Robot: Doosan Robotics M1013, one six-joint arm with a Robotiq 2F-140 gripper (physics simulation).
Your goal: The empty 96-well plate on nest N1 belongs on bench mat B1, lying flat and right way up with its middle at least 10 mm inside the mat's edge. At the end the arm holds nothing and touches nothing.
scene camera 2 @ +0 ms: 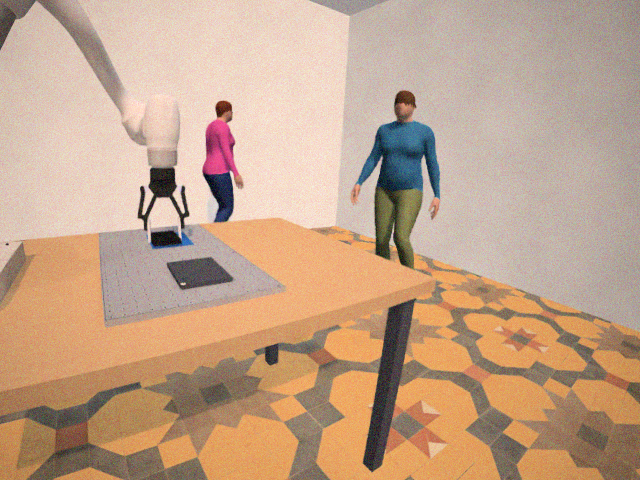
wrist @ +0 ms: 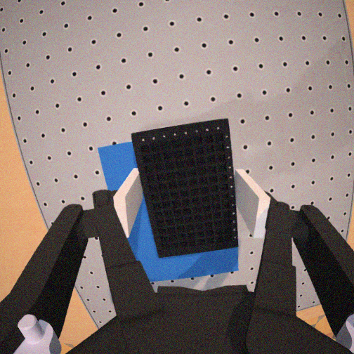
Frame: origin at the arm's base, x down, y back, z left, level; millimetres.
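Seen in the pictures: gripper, fingertip midpoint: [scene camera 2: 165, 240].
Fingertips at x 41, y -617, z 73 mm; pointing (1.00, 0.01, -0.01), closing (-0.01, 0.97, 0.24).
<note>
Offsets run from my fingertips to a thing's top centre. Level surfaces: height alone.
The black 96-well plate {dz +8, dx -15, dy -1 mm} [scene camera 2: 165, 238] [wrist: 186, 192] is level and right way up between the fingers. My gripper [scene camera 2: 164, 236] [wrist: 188, 183] points down and is shut on the plate by its two long sides, with pale pads. The blue bench mat {dx +8 mm} [scene camera 2: 186, 240] [wrist: 115, 165] lies directly below. In the wrist view the mat shows beyond the plate's left side and near end, while the plate's far end and right side cover or overhang its edges. The plate is very low over the mat; whether it touches cannot be told. A dark flat block, seemingly nest N1 {dz -302, dx -5, dy -3 mm} [scene camera 2: 200, 272], stands nearer the scene camera.
The grey perforated board {dx +10 mm} [scene camera 2: 134, 289] [wrist: 165, 65] lies under the mat and the dark block, on the wooden table {dx +23 mm} [scene camera 2: 320, 268]. A grey box-like edge [scene camera 2: 11, 268] shows at the far left. Two people [scene camera 2: 219, 149] [scene camera 2: 405, 155] stand behind the table.
</note>
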